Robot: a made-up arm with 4 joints. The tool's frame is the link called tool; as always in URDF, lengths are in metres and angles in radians. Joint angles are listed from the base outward.
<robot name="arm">
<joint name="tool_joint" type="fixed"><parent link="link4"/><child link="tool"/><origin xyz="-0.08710 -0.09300 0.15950"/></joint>
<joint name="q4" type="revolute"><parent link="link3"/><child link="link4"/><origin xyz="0.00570 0.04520 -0.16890"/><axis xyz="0 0 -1"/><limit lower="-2.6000" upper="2.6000"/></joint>
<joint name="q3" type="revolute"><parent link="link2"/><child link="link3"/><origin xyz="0.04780 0.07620 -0.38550"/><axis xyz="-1 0 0"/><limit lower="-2.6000" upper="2.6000"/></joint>
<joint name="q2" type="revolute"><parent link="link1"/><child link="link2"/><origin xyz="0.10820 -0.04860 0.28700"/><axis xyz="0 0 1"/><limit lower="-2.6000" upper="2.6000"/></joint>
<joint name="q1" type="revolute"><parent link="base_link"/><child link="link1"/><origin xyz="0.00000 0.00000 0.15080"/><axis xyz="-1 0 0"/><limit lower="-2.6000" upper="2.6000"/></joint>
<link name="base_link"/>
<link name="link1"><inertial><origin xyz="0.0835 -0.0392 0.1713"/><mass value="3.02"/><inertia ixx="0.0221" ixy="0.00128" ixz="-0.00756" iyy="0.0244" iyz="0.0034" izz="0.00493"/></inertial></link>
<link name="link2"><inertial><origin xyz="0.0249 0.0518 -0.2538"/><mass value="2"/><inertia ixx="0.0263" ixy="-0.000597" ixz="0.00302" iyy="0.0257" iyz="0.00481" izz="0.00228"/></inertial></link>
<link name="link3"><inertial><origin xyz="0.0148 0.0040 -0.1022"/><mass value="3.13"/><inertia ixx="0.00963" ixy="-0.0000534" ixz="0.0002" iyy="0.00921" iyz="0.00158" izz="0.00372"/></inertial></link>
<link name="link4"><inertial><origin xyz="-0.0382 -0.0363 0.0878"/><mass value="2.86"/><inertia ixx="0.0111" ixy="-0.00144" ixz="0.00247" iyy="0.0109" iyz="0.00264" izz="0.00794"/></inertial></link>
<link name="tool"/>
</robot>
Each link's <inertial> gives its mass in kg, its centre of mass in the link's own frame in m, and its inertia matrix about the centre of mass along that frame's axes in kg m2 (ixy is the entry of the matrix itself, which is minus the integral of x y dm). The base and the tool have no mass. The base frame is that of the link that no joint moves.
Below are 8 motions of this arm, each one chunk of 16 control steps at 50 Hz.
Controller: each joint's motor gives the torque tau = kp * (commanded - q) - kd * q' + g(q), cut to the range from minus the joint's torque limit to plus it. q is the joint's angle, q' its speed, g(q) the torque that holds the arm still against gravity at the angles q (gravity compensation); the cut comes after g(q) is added. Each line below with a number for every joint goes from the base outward.
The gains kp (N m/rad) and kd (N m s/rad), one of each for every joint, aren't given. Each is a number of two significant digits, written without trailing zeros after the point. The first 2 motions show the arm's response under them.
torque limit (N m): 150 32 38 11
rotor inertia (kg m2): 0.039 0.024 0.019 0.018
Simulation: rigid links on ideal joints. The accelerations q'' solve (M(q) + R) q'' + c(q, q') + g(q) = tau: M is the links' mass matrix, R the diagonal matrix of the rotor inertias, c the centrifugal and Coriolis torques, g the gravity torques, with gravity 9.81 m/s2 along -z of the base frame. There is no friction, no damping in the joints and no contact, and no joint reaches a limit. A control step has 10 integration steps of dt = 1/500 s. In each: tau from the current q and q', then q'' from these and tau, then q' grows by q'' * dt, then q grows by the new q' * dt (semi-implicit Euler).
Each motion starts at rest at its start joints. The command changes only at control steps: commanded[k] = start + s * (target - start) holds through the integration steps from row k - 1 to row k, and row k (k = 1, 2, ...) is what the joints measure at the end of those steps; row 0 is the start. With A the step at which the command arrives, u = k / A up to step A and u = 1 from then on. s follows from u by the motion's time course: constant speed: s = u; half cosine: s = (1 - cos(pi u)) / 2; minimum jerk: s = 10 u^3 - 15 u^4 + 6 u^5; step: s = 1 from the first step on.
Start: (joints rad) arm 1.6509 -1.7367 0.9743 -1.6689
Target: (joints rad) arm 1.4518 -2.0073 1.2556 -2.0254
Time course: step
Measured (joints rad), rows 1 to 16:
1: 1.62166 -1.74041 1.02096 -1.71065
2: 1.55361 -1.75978 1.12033 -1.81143
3: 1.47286 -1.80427 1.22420 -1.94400
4: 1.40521 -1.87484 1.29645 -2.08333
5: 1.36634 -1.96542 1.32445 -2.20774
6: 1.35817 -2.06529 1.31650 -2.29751
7: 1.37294 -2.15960 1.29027 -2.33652
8: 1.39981 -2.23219 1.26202 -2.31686
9: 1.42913 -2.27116 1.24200 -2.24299
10: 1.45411 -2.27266 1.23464 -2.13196
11: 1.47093 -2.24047 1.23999 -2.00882
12: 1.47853 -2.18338 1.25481 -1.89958
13: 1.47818 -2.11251 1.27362 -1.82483
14: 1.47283 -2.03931 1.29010 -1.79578
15: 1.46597 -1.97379 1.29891 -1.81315
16: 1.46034 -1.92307 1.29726 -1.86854
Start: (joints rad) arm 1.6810 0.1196 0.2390 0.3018
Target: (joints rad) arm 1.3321 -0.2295 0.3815 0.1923
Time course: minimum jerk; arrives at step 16
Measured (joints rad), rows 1 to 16:
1: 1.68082 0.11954 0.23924 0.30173
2: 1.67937 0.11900 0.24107 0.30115
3: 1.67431 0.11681 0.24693 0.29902
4: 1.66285 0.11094 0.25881 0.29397
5: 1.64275 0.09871 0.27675 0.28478
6: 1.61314 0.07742 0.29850 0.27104
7: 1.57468 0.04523 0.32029 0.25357
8: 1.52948 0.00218 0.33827 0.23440
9: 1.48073 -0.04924 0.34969 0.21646
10: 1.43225 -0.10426 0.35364 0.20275
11: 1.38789 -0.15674 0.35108 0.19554
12: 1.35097 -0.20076 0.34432 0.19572
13: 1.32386 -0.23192 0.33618 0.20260
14: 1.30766 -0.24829 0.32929 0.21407
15: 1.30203 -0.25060 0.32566 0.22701
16: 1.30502 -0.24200 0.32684 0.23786
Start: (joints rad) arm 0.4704 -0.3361 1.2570 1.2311
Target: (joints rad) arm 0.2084 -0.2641 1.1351 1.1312
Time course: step
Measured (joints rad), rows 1 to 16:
1: 0.42113 -0.34723 1.29095 1.22450
2: 0.32052 -0.36544 1.33278 1.20361
3: 0.22046 -0.37422 1.32282 1.16854
4: 0.15353 -0.36578 1.24458 1.12702
5: 0.12703 -0.33969 1.12211 1.09485
6: 0.12960 -0.29794 1.00009 1.08677
7: 0.14384 -0.24524 0.91942 1.10607
8: 0.15714 -0.19074 0.89850 1.14290
9: 0.16626 -0.14547 0.92967 1.18138
10: 0.17466 -0.11876 0.99049 1.20785
11: 0.18633 -0.11563 1.05858 1.21513
12: 0.20209 -0.13572 1.11955 1.20279
13: 0.21939 -0.17417 1.16724 1.17526
14: 0.23423 -0.22348 1.20064 1.13970
15: 0.24329 -0.27525 1.22075 1.10412
16: 0.24520 -0.32157 1.22864 1.07569

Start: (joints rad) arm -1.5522 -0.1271 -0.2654 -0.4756
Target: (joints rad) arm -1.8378 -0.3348 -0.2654 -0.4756
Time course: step
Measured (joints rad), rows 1 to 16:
1: -1.61654 -0.15801 -0.19412 -0.48432
2: -1.73910 -0.23549 -0.09994 -0.50124
3: -1.84884 -0.32890 -0.08589 -0.51273
4: -1.91051 -0.39583 -0.16375 -0.50734
5: -1.92416 -0.41824 -0.28790 -0.48514
6: -1.90925 -0.40686 -0.40252 -0.45629
7: -1.88736 -0.37853 -0.46787 -0.43172
8: -1.87104 -0.34318 -0.47090 -0.41743
9: -1.86195 -0.30475 -0.42372 -0.41457
10: -1.85544 -0.26574 -0.35245 -0.42128
11: -1.84671 -0.23055 -0.28329 -0.43456
12: -1.83478 -0.20570 -0.23248 -0.45157
13: -1.82254 -0.19716 -0.20424 -0.46974
14: -1.81421 -0.20754 -0.19503 -0.48663
15: -1.81251 -0.23519 -0.19922 -0.49998
16: -1.81734 -0.27501 -0.21232 -0.50806

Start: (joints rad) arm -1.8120 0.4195 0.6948 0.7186
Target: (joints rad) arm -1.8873 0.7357 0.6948 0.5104
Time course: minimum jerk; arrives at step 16
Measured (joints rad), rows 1 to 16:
1: -1.81203 0.41955 0.69484 0.71855
2: -1.81230 0.41997 0.69513 0.71813
3: -1.81327 0.42160 0.69610 0.71652
4: -1.81550 0.42578 0.69810 0.71243
5: -1.81950 0.43415 0.70115 0.70434
6: -1.82550 0.44842 0.70477 0.69094
7: -1.83338 0.47003 0.70814 0.67149
8: -1.84278 0.49978 0.71030 0.64608
9: -1.85311 0.53755 0.71046 0.61583
10: -1.86369 0.58209 0.70825 0.58275
11: -1.87381 0.63102 0.70372 0.54952
12: -1.88276 0.68094 0.69733 0.51911
13: -1.88988 0.72790 0.68984 0.49433
14: -1.89466 0.76793 0.68221 0.47740
15: -1.89681 0.79769 0.67546 0.46952
16: -1.89647 0.81516 0.67063 0.47063

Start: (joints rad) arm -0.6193 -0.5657 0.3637 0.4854
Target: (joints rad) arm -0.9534 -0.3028 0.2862 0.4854
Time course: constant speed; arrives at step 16
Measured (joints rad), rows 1 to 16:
1: -0.62326 -0.56729 0.36691 0.48384
2: -0.63519 -0.57124 0.37482 0.47939
3: -0.65482 -0.57550 0.38395 0.47286
4: -0.67942 -0.57642 0.38923 0.46646
5: -0.70583 -0.57053 0.38703 0.46259
6: -0.73187 -0.55580 0.37668 0.46287
7: -0.75672 -0.53222 0.36015 0.46771
8: -0.78065 -0.50145 0.34091 0.47622
9: -0.80434 -0.46605 0.32239 0.48667
10: -0.82825 -0.42871 0.30688 0.49696
11: -0.85228 -0.39175 0.29511 0.50523
12: -0.87591 -0.35704 0.28661 0.51016
13: -0.89855 -0.32597 0.28044 0.51116
14: -0.91986 -0.29950 0.27588 0.50838
15: -0.93989 -0.27819 0.27262 0.50254
16: -0.95896 -0.26207 0.27061 0.49483

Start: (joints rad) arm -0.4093 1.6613 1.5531 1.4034
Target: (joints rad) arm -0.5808 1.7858 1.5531 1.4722
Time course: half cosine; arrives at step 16
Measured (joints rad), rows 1 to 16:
1: -0.40961 1.66136 1.55308 1.40323
2: -0.41118 1.66171 1.55297 1.40243
3: -0.41536 1.66277 1.55275 1.40073
4: -0.42323 1.66515 1.55243 1.39845
5: -0.43522 1.66949 1.55209 1.39674
6: -0.45099 1.67637 1.55185 1.39726
7: -0.46954 1.68613 1.55177 1.40162
8: -0.48957 1.69878 1.55188 1.41080
9: -0.50974 1.71392 1.55216 1.42474
10: -0.52893 1.73079 1.55252 1.44228
11: -0.54632 1.74834 1.55287 1.46140
12: -0.56137 1.76539 1.55313 1.47973
13: -0.57371 1.78078 1.55325 1.49503
14: -0.58304 1.79353 1.55327 1.50574
15: -0.58906 1.80288 1.55325 1.51109
16: -0.59153 1.80838 1.55329 1.51120

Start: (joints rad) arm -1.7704 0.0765 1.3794 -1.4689
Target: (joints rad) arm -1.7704 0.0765 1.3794 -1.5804
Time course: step
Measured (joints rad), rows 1 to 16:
1: -1.77037 0.07647 1.37998 -1.48059
2: -1.77027 0.07640 1.38114 -1.50942
3: -1.77009 0.07626 1.38219 -1.54774
4: -1.76991 0.07604 1.38257 -1.58713
5: -1.76982 0.07577 1.38197 -1.62007
6: -1.76990 0.07554 1.38043 -1.64125
7: -1.77018 0.07544 1.37832 -1.64830
8: -1.77062 0.07556 1.37621 -1.64180
9: -1.77110 0.07596 1.37465 -1.62481
10: -1.77148 0.07660 1.37405 -1.60191
11: -1.77161 0.07739 1.37454 -1.57814
12: -1.77145 0.07819 1.37598 -1.55802
13: -1.77103 0.07881 1.37804 -1.54475
14: -1.77047 0.07911 1.38028 -1.53986
15: -1.76992 0.07898 1.38226 -1.54309
16: -1.76952 0.07840 1.38362 -1.55274

